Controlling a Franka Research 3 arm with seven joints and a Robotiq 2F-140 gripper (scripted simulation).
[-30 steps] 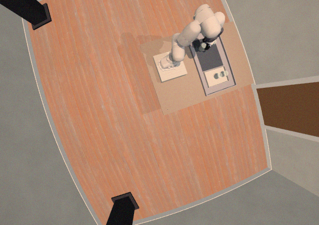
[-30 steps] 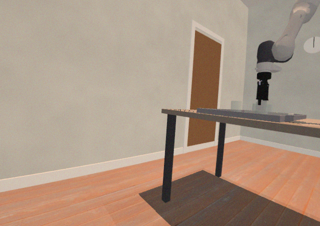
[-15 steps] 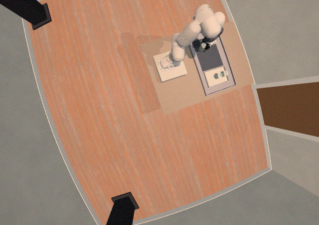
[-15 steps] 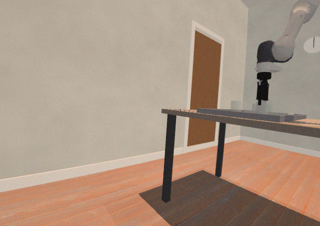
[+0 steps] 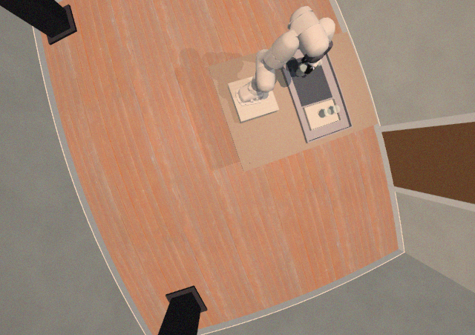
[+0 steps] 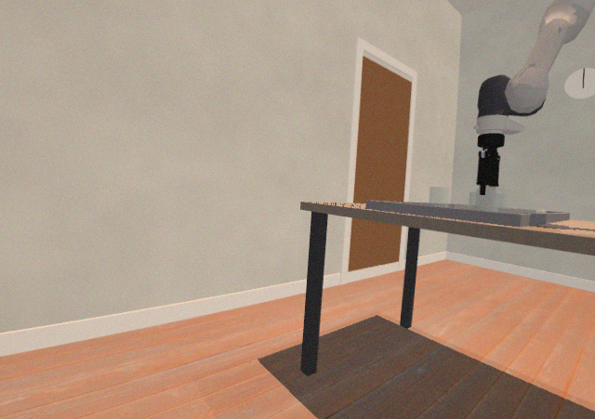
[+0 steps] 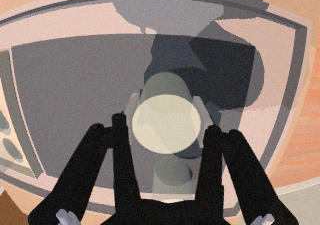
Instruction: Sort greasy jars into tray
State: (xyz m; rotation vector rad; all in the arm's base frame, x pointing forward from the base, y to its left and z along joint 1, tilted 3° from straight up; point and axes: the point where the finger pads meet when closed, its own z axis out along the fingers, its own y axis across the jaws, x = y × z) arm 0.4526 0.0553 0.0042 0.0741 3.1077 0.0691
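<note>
Right now my hand is 70 mm short of the grey drying mat, 80 mm to the left of it and 70 mm above it. Also, from my hand: tray: 50 mm ahead, 400 mm to the right, 60 mm below.
</note>
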